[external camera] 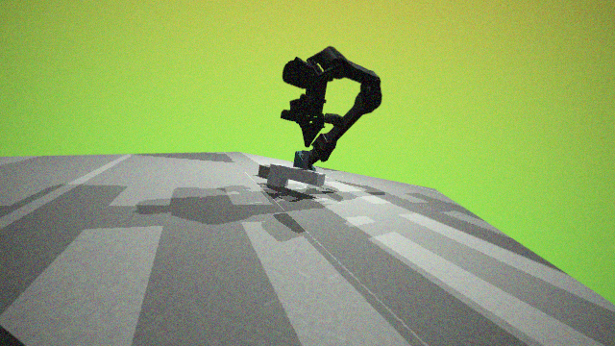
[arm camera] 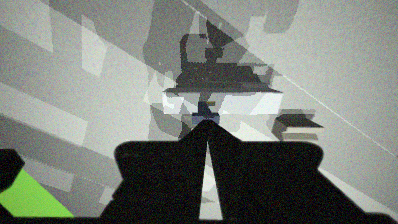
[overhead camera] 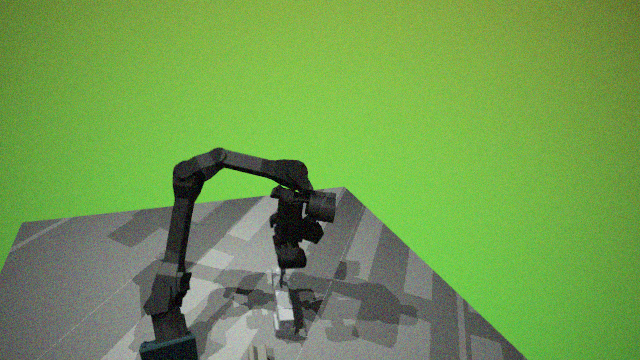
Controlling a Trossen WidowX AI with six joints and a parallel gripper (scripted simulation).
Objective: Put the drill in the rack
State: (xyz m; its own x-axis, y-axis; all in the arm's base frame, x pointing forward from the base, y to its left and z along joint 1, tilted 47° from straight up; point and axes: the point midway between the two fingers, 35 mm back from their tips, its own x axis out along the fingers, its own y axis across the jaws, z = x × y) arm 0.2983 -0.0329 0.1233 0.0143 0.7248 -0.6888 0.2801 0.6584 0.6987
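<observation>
Now: gripper tip 4 cm above the blue key. The rest, counted from my gripper tip: grey slotted rack (13 cm behind, 17 cm to the right, 12 cm below); then yellow drill (2 cm behind, 5 cm to the right, 9 cm below); then grey block (1 cm behind, 3 cm to the right, 10 cm below).
</observation>
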